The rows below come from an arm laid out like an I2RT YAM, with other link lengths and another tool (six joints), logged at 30 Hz.
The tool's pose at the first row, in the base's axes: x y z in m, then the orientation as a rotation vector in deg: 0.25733 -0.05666 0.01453 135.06 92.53 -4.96
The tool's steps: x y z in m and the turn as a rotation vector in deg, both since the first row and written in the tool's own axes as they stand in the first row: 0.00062 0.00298 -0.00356 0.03 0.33 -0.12; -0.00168 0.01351 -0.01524 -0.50 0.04 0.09; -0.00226 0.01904 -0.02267 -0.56 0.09 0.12; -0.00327 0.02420 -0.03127 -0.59 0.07 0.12; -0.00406 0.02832 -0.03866 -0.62 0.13 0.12; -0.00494 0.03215 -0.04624 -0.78 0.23 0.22
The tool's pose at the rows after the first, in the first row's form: 0.25992 -0.05616 0.01840 135.12 92.83 -4.62; 0.26750 -0.05868 0.03214 134.77 92.28 -4.48; 0.27157 -0.05910 0.04047 134.77 92.24 -4.37; 0.27501 -0.05947 0.04994 134.74 92.23 -4.37; 0.27771 -0.05962 0.05799 134.75 92.24 -4.27; 0.28009 -0.05969 0.06619 134.75 92.12 -4.00
